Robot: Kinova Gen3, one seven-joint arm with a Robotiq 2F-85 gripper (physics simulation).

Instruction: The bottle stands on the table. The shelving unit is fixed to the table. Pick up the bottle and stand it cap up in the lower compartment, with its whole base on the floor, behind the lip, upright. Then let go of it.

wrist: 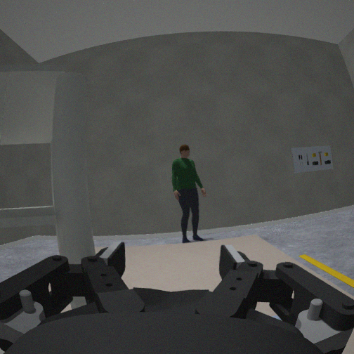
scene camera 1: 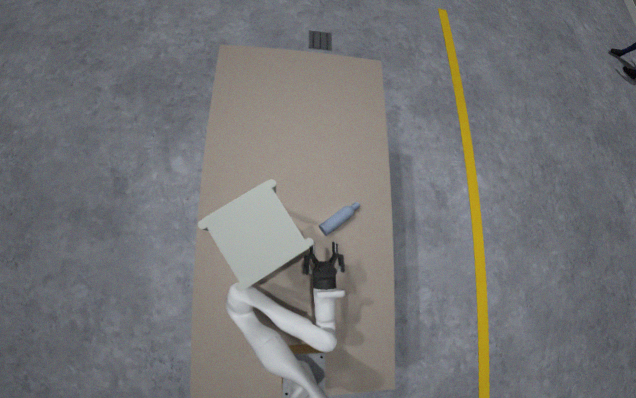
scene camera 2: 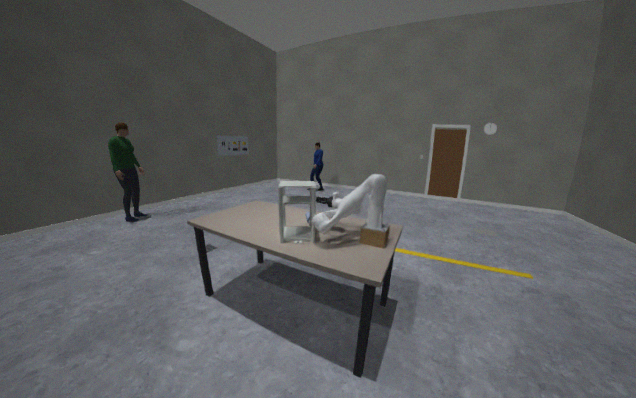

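Pixels of known places: gripper, between the fingertips: (scene camera 1: 323, 241); arm's base, origin of its link: (scene camera 2: 373, 226).
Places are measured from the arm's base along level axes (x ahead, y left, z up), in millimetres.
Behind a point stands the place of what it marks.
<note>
The blue bottle (scene camera 1: 339, 220) {x 544, y -230, z -59 mm} (scene camera 2: 308, 217) {x 527, y -159, z -63 mm} appears to lie on its side on the table, its cap toward the upper right in the overhead view. In scene camera 2 it is partly hidden by the shelving unit. The pale shelving unit (scene camera 1: 257, 235) {x 492, y 84, z 250 mm} (scene camera 2: 282, 215) {x 523, y 239, z 73 mm} (wrist: 74, 170) stands to the left of the bottle in the overhead view; its lower compartment shows in scene camera 2. My gripper (scene camera 1: 323, 245) {x 461, y -125, z 107 mm} (wrist: 172, 257) is open and empty, pointing roughly level. It is above the height of the bottle, short of its base end in the overhead view, with its left finger close to a corner of the unit.
The brown table (scene camera 1: 300, 115) {x 1045, y -122, z -110 mm} (scene camera 2: 240, 220) {x 1061, y 29, z -110 mm} (wrist: 170, 265) carries the robot's base on a wooden block (scene camera 2: 374, 236) {x -15, y 59, z -43 mm}. The white arm (scene camera 1: 270, 345) {x 176, y 79, z 195 mm} (scene camera 2: 350, 200) {x 137, y 116, z 182 mm} bends close beside the unit. Two people (scene camera 2: 125, 170) (scene camera 2: 317, 165) stand away from the table.
</note>
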